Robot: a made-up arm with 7 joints. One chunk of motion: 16 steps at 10 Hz.
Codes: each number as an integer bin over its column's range. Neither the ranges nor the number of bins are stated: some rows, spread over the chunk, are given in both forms.
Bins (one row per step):
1: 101 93 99 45 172 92 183
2: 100 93 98 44 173 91 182
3: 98 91 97 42 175 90 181
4: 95 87 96 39 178 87 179
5: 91 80 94 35 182 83 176
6: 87 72 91 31 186 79 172
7: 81 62 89 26 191 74 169
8: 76 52 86 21 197 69 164
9: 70 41 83 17 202 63 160
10: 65 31 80 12 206 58 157
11: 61 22 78 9 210 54 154
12: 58 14 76 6 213 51 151
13: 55 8 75 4 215 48 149
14: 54 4 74 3 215 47 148
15: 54 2 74 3 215 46 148
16: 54 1 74 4 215 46 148
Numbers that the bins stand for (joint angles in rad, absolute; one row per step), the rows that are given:
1: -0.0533 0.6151 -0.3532 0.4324 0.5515 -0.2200 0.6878
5: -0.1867 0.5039 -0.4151 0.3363 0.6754 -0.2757 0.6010
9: -0.4667 0.1705 -0.5515 0.1633 0.9232 -0.3996 0.4027
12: -0.6267 -0.0603 -0.6382 0.0576 1.0595 -0.4740 0.2912
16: -0.6800 -0.1715 -0.6630 0.0384 1.0843 -0.5050 0.2540
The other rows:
2: -0.0667 0.6151 -0.3656 0.4227 0.5638 -0.2262 0.6754
3: -0.0933 0.5980 -0.3780 0.4035 0.5886 -0.2324 0.6630
4: -0.1333 0.5638 -0.3904 0.3747 0.6258 -0.2509 0.6382
6: -0.2400 0.4355 -0.4523 0.2978 0.7249 -0.3005 0.5515
7: -0.3200 0.3500 -0.4771 0.2498 0.7869 -0.3315 0.5143
8: -0.3867 0.2645 -0.5143 0.2018 0.8613 -0.3625 0.4523
10: -0.5333 0.0850 -0.5886 0.1153 0.9728 -0.4306 0.3656
11: -0.5867 0.0081 -0.6134 0.0865 1.0224 -0.4554 0.3284
13: -0.6667 -0.1116 -0.6506 0.0384 1.0843 -0.4926 0.2664
14: -0.6800 -0.1458 -0.6630 0.0288 1.0843 -0.4988 0.2540
15: -0.6800 -0.1629 -0.6630 0.0288 1.0843 -0.5050 0.2540

